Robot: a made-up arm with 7 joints.
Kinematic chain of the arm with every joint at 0, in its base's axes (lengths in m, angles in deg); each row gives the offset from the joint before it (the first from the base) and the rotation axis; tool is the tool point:
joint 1: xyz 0 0 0.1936 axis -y
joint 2: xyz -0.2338 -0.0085 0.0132 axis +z
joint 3: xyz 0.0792 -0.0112 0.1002 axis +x
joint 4: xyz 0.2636 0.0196 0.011 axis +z
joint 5: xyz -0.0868 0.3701 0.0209 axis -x
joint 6: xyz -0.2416 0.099 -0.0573 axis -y
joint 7: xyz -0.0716 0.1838 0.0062 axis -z
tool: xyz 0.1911 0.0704 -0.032
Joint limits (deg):
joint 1: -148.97..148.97
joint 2: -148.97..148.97
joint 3: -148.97..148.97
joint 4: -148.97..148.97
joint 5: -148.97..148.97
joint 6: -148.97..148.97
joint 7: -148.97..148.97
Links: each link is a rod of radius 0.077 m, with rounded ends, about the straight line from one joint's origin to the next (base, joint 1, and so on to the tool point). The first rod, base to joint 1, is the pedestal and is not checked.
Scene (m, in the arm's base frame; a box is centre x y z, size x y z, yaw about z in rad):
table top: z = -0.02
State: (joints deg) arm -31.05 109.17 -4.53 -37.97 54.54 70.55 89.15
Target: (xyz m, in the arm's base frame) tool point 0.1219 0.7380 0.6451
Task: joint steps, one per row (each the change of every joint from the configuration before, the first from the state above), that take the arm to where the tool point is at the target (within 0.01 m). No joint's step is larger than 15 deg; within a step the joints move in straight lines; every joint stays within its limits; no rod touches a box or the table.
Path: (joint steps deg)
1: -12.53 -14.38 10.81 -9.03 -3.71 0.95 -5.17
2: -12.52 -14.37 10.81 -9.03 -3.71 0.96 -5.18
3: -12.53 -14.38 10.81 -9.03 -3.71 0.95 -5.17

